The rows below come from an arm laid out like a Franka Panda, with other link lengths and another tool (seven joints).
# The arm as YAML. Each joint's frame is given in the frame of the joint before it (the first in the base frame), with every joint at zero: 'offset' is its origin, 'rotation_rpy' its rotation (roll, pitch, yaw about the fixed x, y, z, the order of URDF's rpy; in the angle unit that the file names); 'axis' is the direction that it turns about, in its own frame. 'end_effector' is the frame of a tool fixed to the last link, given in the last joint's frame.
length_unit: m
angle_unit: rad
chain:
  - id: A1
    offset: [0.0, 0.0, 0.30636]
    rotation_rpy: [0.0, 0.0, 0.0]
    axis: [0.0, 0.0, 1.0]
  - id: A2
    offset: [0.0, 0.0, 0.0]
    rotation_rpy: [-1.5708, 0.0, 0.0]
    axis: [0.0, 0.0, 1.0]
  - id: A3
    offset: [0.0, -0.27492, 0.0]
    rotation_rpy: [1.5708, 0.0, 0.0]
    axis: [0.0, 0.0, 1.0]
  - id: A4
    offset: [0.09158, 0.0, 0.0]
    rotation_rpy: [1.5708, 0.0, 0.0]
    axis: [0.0, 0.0, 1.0]
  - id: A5
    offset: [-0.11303, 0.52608, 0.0]
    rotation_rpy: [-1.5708, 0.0, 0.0]
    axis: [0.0, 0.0, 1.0]
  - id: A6
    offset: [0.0, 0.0, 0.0]
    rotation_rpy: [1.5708, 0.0, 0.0]
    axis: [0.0, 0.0, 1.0]
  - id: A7
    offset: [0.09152, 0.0, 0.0]
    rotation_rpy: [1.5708, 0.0, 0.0]
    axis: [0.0, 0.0, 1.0]
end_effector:
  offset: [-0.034, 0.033, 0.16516]
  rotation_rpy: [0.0, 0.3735, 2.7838]
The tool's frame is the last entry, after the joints.
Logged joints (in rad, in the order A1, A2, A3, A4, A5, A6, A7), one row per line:
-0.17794 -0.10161 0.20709 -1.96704 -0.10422 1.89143 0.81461
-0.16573 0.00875 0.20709 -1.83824 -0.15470 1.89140 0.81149
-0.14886 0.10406 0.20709 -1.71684 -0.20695 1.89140 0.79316
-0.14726 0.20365 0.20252 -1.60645 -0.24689 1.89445 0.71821
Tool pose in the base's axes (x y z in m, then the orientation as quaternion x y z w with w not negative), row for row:
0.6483 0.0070 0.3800 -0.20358 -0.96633 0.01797 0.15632
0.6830 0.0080 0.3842 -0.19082 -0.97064 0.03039 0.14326
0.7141 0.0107 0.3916 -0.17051 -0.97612 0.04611 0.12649
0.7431 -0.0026 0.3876 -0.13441 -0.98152 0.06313 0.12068
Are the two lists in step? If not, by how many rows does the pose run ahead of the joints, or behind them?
They are in step.
